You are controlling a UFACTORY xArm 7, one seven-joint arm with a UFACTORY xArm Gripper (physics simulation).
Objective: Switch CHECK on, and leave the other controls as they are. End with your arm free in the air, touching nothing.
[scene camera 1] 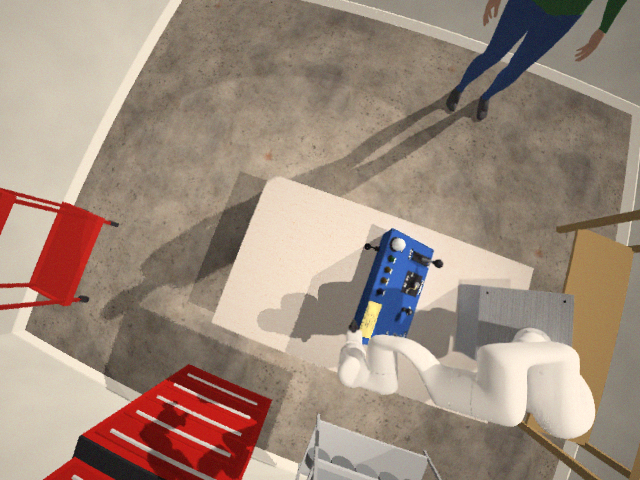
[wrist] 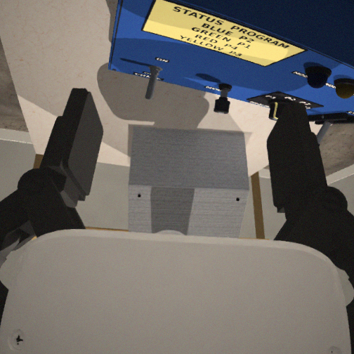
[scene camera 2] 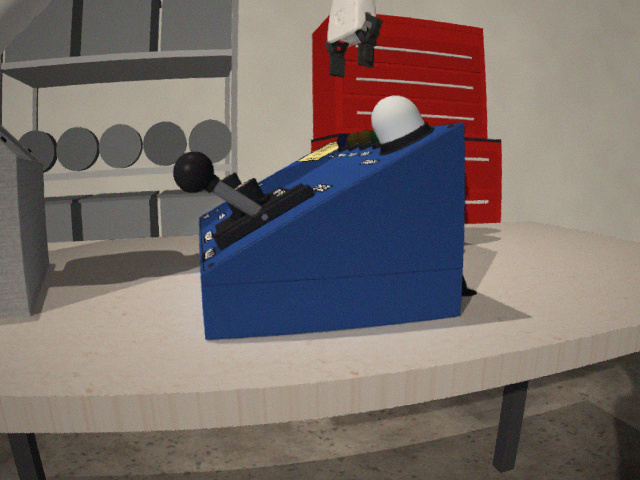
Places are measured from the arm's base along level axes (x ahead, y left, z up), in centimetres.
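Pixels of known places: gripper, fingertip midpoint: (scene camera 2: 350,71).
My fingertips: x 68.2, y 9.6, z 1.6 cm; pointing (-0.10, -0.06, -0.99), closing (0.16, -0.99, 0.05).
Behind a point stands the place of what it marks.
The blue console (scene camera 1: 391,304) {x 51.9, y -3.5, z -17.7 cm} (scene camera 2: 330,258) {x 45.4, y -33.5, z -24.1 cm} (wrist: 132,45) stands on the table with its sloped panel up. The CHECK toggle (wrist: 152,84) shows in the wrist view as a thin grey lever by the CHECK label, its tip on the side away from the ON label. From this angle I cannot tell for sure which way it is set. In scene camera 1 the arm covers that end of the panel. My gripper (scene camera 1: 354,326) {x 68.2, y 9.6, z 1.6 cm} (scene camera 2: 351,68) {x 68.2, y 9.6, z 1.6 cm} (wrist: 186,114) is open and empty, in the air above the label end of the console, with its fingers wide apart and off the toggle.
A black-capped lever (wrist: 222,104) sits beside CHECK. A white dome (scene camera 1: 398,244) {x 55.8, y -28.4, z -9.0 cm} (scene camera 2: 397,117) {x 53.7, y -31.0, z -11.3 cm} and a ball-ended lever (scene camera 1: 438,263) {x 35.7, y -24.7, z -14.5 cm} (scene camera 2: 193,171) {x 34.6, y -26.9, z -16.2 cm} are at the far end. A grey metal block (scene camera 1: 522,310) {x 4.0, y -11.9, z -2.8 cm} (scene camera 2: 18,232) {x 15.8, y -19.1, z -21.6 cm} (wrist: 187,155) stands near the arm. A red cabinet (scene camera 2: 330,93) stands behind.
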